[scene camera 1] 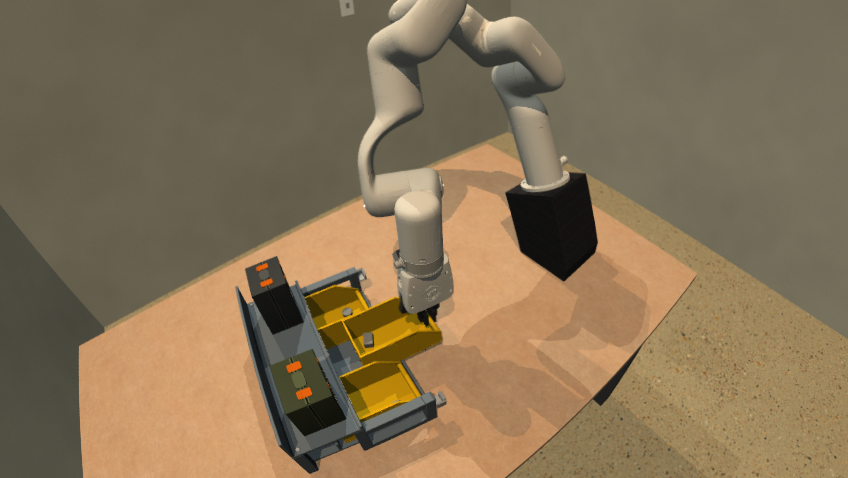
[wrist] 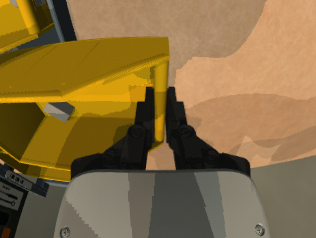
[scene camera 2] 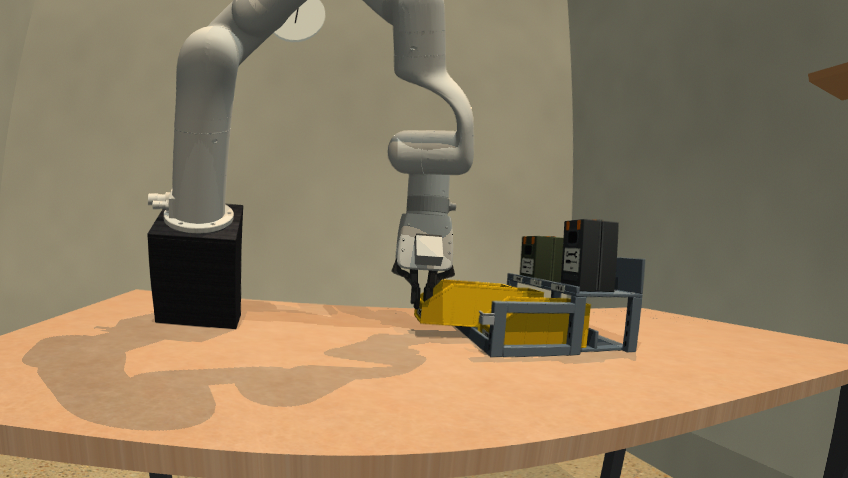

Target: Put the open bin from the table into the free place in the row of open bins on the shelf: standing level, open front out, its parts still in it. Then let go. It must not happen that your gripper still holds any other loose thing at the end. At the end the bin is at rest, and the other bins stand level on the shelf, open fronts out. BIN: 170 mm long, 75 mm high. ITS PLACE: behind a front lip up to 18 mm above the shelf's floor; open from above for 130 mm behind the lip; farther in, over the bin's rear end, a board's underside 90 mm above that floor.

Labels:
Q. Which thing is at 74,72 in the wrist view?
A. A yellow open bin.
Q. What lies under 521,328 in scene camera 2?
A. A yellow open bin.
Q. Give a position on a yellow open bin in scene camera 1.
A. At 325,306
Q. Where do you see a yellow open bin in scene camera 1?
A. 385,321

